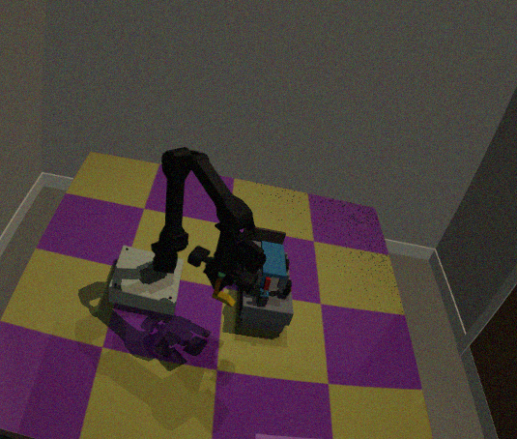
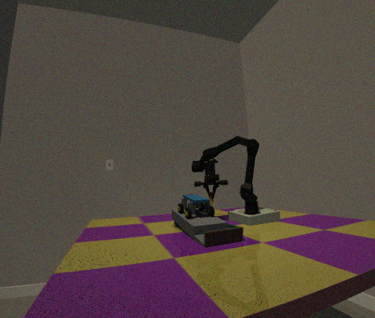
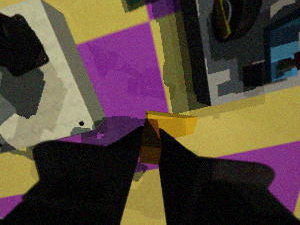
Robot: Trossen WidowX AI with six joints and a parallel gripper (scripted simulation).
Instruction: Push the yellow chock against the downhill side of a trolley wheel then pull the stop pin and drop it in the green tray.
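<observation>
Right now the blue-topped trolley is 18 cm ahead of my gripper tip, 12 cm to the left of it and 2 cm below it. From my gripper tip the other things lie so: grey ramp: 18 cm ahead, 12 cm to the left, 8 cm below; then red-headed stop pin: 14 cm ahead, 1 cm to the left; then yellow chock: 2 cm ahead, 1 cm to the right, 1 cm below.
</observation>
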